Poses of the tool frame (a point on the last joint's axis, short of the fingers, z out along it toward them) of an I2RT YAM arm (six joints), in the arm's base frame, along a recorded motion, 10 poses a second.
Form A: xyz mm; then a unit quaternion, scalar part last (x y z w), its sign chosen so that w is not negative.
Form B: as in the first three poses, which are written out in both.
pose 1, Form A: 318 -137 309 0.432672 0.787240 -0.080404 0.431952
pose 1, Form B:
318 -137 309
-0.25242 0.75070 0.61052
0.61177 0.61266 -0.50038
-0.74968 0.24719 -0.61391

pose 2, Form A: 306 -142 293 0.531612 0.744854 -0.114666 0.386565
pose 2, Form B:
306 -142 293
-0.13591 0.88060 0.45395
0.70330 0.40848 -0.58182
-0.69778 0.24019 -0.67484

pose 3, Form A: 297 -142 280 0.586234 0.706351 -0.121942 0.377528
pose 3, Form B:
297 -142 280
-0.02760 0.92025 0.39036
0.73610 0.28292 -0.61491
-0.67631 0.27037 -0.68521

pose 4, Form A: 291 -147 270 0.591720 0.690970 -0.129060 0.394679
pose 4, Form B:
291 -147 270
0.01181 0.91960 0.39269
0.71585 0.26642 -0.64543
-0.69816 0.28873 -0.65514

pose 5, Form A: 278 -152 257 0.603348 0.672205 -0.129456 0.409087
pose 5, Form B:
278 -152 257
0.06276 0.91707 0.39377
0.70523 0.23842 -0.66769
-0.70620 0.31960 -0.63178

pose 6, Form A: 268 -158 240 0.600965 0.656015 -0.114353 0.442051
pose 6, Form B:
268 -158 240
0.11314 0.88958 0.44254
0.68738 0.25153 -0.68135
-0.71743 0.38128 -0.58303

